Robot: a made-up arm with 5 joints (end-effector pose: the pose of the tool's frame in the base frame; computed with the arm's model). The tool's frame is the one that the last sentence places. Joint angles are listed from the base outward.
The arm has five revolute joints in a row. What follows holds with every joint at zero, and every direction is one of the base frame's. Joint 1 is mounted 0.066 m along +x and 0.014 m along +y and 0.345 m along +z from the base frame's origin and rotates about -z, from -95.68 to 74.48 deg. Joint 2 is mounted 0.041 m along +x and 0.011 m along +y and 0.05 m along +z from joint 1 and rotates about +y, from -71.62 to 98.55 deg. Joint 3 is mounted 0.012 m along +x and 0.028 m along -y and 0.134 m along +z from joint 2 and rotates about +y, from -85.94 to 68.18 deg. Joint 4 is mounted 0.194 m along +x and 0.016 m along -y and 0.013 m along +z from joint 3 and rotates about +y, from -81.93 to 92.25 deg. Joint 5 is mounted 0.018 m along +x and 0.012 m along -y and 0.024 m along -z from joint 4 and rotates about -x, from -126.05 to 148.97 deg. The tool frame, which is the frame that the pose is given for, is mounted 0.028 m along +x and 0.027 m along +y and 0.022 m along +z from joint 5; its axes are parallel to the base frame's.
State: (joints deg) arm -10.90 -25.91 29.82 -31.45 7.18
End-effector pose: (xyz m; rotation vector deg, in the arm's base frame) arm 0.2958 0.0425 0.5369 -4.40 -28.08 8.95
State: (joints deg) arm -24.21 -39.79 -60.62 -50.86 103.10
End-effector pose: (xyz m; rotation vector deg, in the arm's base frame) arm -0.0104 -0.0529 0.7647 -9.63 -95.31 -107.37
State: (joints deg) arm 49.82 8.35 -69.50 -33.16 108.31
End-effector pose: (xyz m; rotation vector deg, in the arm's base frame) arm 0.1750 -0.1656 0.7522 -114.58 -26.47 -118.96
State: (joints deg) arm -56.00 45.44 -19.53 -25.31 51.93
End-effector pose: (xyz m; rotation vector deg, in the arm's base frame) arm 0.2825 0.3152 0.3752 -47.91 -24.82 52.26
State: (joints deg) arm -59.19 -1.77 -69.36 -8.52 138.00
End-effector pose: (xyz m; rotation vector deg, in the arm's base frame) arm 0.1938 0.1300 0.7518 -69.63 -75.58 -52.42
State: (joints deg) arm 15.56 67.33 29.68 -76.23 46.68
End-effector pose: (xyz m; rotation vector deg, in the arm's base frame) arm 0.2476 -0.0474 0.1984 -43.06 25.67 -6.09
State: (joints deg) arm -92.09 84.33 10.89 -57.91 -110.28
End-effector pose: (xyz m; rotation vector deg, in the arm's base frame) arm 0.1335 0.2202 0.1690 54.99 92.53 27.99
